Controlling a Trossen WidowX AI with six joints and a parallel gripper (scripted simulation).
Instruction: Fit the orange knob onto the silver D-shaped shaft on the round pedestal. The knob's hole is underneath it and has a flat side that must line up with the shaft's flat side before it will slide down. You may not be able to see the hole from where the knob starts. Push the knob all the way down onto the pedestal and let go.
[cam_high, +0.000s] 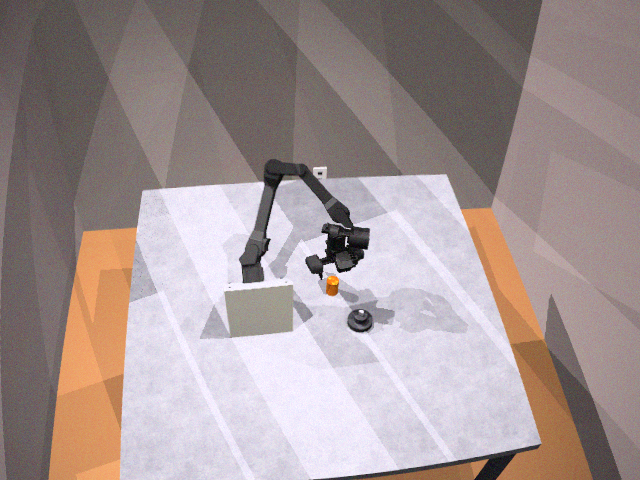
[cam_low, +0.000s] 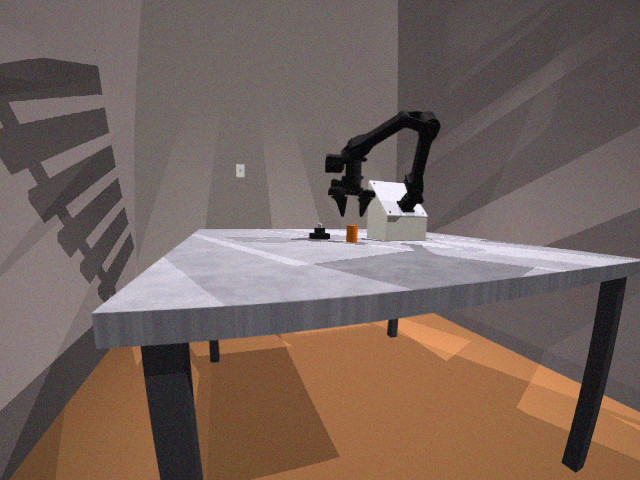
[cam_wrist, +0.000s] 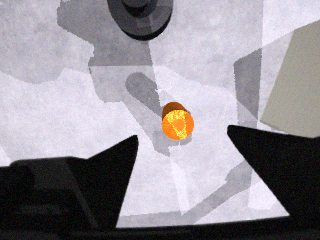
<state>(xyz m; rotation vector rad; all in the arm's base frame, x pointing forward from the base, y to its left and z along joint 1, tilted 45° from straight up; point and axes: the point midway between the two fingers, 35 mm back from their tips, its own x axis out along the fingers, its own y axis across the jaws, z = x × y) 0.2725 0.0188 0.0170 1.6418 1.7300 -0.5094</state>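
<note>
My gripper tip is 5 cm above the orange knob. From my gripper tip the other things lie so: dark round pedestal 14 cm to the right, 6 cm below, 6 cm ahead.
</note>
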